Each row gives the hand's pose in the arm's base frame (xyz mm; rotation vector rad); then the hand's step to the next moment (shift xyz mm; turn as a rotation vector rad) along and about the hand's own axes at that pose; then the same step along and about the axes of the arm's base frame.
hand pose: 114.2 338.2 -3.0 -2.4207 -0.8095 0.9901
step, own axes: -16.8 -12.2 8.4 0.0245 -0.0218 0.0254
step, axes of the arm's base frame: -20.3 -0.5 9.5 -0.0121 0.0358 -0.0171
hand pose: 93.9 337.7 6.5 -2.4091 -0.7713 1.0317
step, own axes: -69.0 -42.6 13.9 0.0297 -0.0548 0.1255
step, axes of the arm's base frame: -64.0 -8.7 51.0 -0.0951 0.0790 -0.0660
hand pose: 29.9 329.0 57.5 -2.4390 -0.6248 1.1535
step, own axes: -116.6 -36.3 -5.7 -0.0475 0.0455 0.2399
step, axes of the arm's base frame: -70.0 -33.0 94.7 -0.2060 -0.0300 -0.1362
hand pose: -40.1 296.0 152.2 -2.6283 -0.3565 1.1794
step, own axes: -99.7 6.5 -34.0 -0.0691 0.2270 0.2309
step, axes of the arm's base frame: -37.8 -41.5 89.4 -0.1908 -0.2089 -0.1720
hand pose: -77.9 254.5 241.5 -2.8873 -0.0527 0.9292
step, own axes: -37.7 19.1 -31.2 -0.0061 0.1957 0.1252
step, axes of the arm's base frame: -12.4 -24.3 44.9 -0.0780 -0.1833 -0.1197
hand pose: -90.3 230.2 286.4 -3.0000 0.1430 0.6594
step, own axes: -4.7 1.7 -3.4 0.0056 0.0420 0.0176
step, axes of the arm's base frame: -3.0 -1.6 5.0 -0.0066 -0.0407 -0.0202
